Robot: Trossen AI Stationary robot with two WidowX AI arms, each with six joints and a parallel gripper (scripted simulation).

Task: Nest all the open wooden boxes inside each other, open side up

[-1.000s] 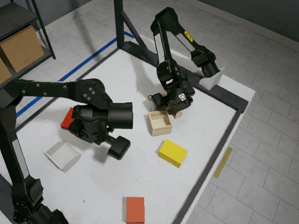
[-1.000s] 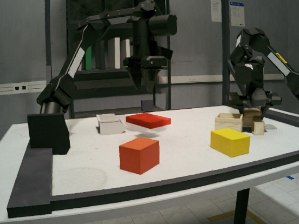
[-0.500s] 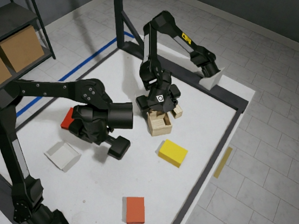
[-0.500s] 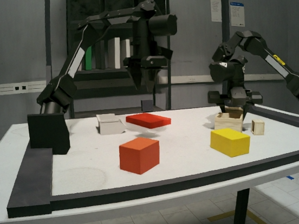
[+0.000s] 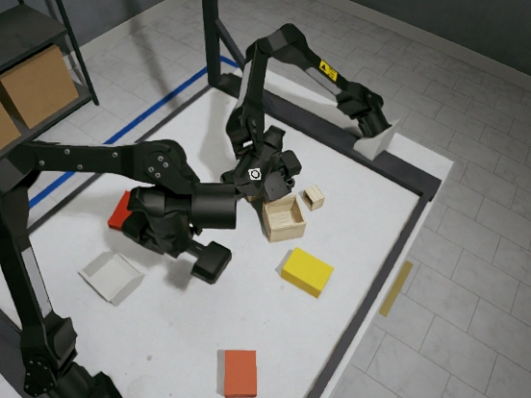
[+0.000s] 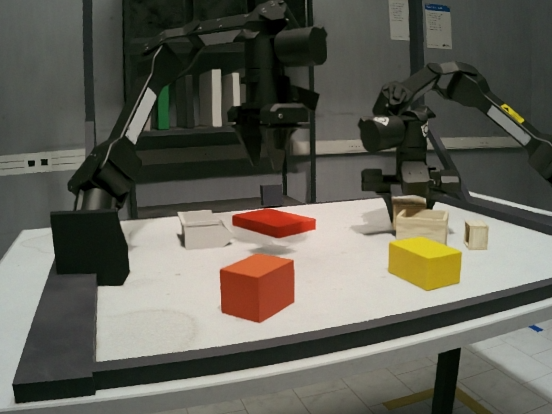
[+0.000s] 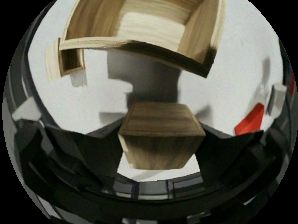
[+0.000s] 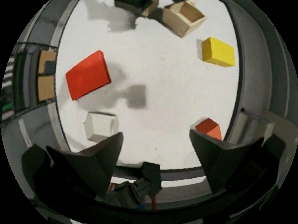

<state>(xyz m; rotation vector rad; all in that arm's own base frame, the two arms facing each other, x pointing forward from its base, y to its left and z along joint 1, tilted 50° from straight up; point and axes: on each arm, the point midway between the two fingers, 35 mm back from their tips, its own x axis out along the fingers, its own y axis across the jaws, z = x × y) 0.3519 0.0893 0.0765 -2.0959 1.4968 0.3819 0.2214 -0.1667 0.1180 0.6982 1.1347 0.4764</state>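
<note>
Now: left hand 7 cm to the right of the tiny wooden box, 5 cm above it and 4 cm past it. From my left hand the other things lie so: medium wooden box: 2 cm behind, 1 cm to the left, 1 cm below; then biggest wooden box: 10 cm ahead, 4 cm below, 2 cm to the right; then small wooden box: 11 cm ahead, 9 cm to the left, 4 cm below.
</note>
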